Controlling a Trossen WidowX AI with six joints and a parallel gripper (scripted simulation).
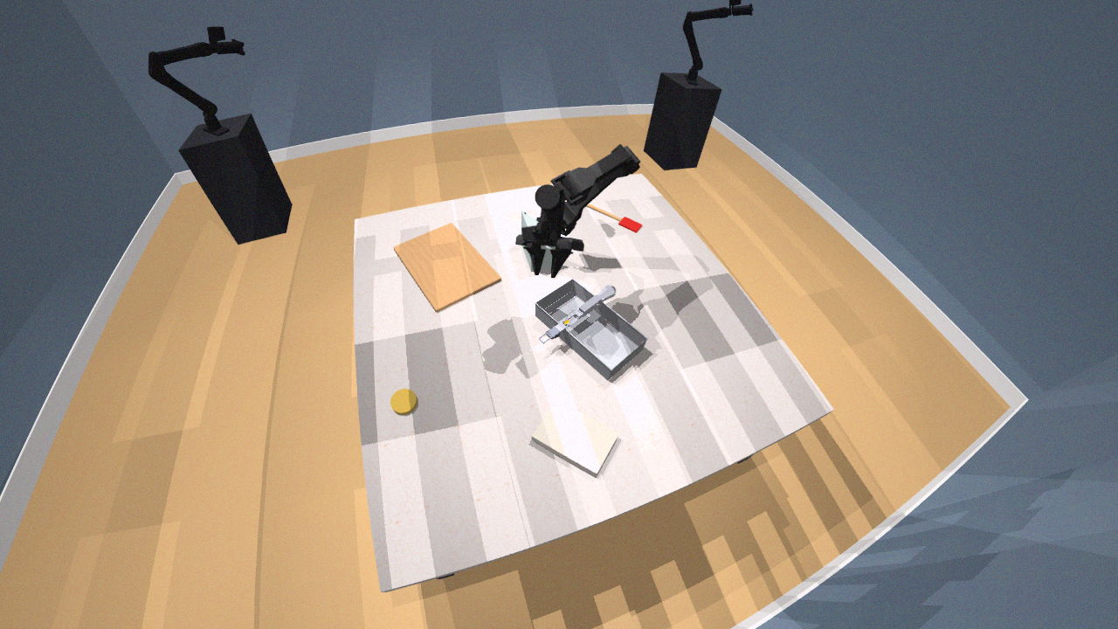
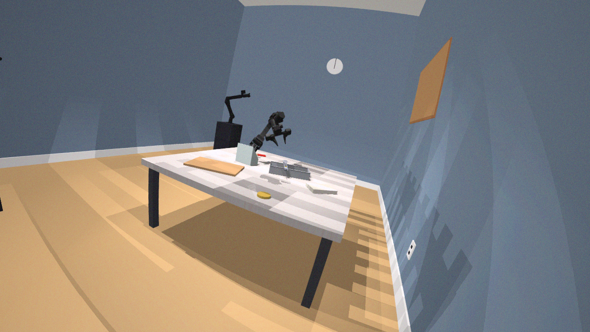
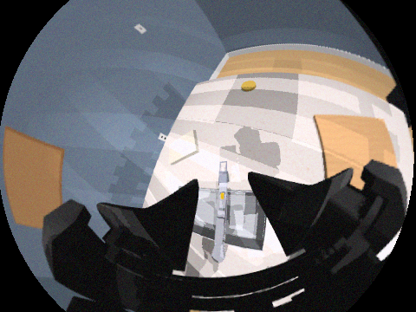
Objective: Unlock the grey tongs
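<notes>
The small yellow lock piece is 4 cm ahead of my gripper tip, 6 cm to the left of it and 16 cm below it. Round my gripper tip: wooden board (37 cm behind, 22 cm to the right, 22 cm below); then flat beige block (34 cm ahead, 3 cm to the right, 21 cm below); then grey roasting tin (5 cm ahead, 13 cm to the left, 20 cm below).
</notes>
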